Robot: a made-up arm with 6 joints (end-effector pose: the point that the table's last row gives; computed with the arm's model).
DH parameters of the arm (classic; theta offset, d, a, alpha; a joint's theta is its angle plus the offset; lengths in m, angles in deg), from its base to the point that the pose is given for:
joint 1: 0 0.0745 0 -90
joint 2: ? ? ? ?
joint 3: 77.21 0 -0.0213 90
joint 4: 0 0.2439 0 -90
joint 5: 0 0 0.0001 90
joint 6: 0 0.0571 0 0
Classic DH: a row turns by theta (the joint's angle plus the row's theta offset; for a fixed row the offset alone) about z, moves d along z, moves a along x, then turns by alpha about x.
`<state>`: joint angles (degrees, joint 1 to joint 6).
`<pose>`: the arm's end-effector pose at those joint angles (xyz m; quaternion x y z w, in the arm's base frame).
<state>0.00 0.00 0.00 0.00 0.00 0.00</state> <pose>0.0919 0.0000 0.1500 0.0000 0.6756 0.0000 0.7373</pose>
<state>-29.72 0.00 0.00 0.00 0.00 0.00</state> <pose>0.0798 -0.0456 0.1500 0.1733 0.6530 -0.1891 0.7126</pose>
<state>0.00 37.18 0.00 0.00 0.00 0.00</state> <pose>0.1189 0.0000 0.0791 0.0000 0.8754 0.0000 0.4834</pose>
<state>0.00 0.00 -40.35 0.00 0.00 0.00</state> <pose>-0.0096 0.0000 0.3317 0.0000 0.3799 0.0000 0.9250</pose>
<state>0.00 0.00 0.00 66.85 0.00 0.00</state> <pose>0.0919 0.0001 0.1501 0.3721 0.5639 0.4061 0.6153</pose>
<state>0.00 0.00 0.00 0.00 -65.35 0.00</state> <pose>0.0543 0.0000 0.1989 0.0000 0.1706 0.0000 0.9853</pose>
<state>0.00 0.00 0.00 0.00 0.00 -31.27</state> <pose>0.0919 0.0000 0.1500 -0.1821 0.6506 -0.1987 0.7100</pose>
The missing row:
joint 2: 7.79 0 -0.208 0
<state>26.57 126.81 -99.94 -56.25 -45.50 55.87</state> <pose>0.3658 0.2208 0.1575 -0.3251 0.5839 0.4168 0.6161</pose>
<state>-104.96 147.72 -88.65 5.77 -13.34 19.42</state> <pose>-0.1027 -0.3792 -0.0616 0.8260 0.3799 -0.2755 0.3123</pose>
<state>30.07 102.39 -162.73 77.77 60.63 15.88</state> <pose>0.1274 0.1300 0.5212 -0.2575 0.4994 0.7732 0.2941</pose>
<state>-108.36 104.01 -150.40 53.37 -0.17 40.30</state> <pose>-0.0783 -0.2357 0.5161 0.3235 -0.0641 -0.1211 0.9363</pose>
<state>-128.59 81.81 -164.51 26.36 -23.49 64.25</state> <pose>0.0116 0.0306 0.5802 -0.1836 -0.0305 -0.3214 0.9285</pose>
